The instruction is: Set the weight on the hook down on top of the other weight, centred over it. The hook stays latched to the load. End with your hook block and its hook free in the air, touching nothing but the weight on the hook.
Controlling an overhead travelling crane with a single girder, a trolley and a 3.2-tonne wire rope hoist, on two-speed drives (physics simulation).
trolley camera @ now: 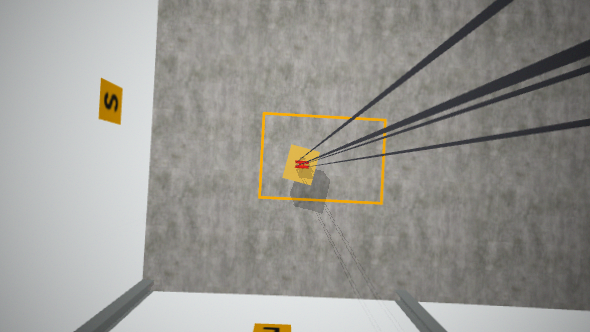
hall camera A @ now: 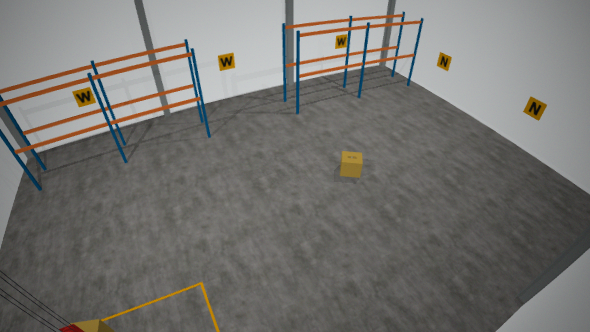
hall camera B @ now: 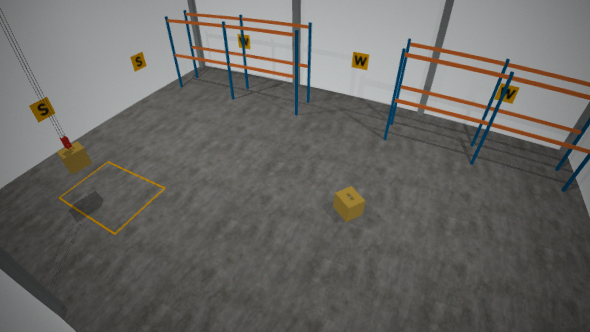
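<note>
The weight on the hook, a yellow block (hall camera A: 95,326) (hall camera B: 76,160) (trolley camera: 293,173), hangs in the air from my red hook block (hall camera A: 71,328) (hall camera B: 66,142) (trolley camera: 302,164). Its shadow lies on the floor apart from it in hall camera B and partly below it in the trolley view. The hook is latched to it; the hook itself is too small to make out. In hall camera A the load is cut off by the bottom edge. The other weight, a similar yellow block (hall camera A: 351,166) (hall camera B: 349,205), stands upright on the floor, far from the load. It does not show in the trolley view.
A yellow outlined rectangle (hall camera A: 152,301) (hall camera B: 136,175) (trolley camera: 323,116) is marked on the floor near the load. Two blue and orange racks stand along the W wall: one nearer the S wall (hall camera A: 205,114) (hall camera B: 296,95), one nearer the N wall (hall camera A: 298,90) (hall camera B: 389,120).
</note>
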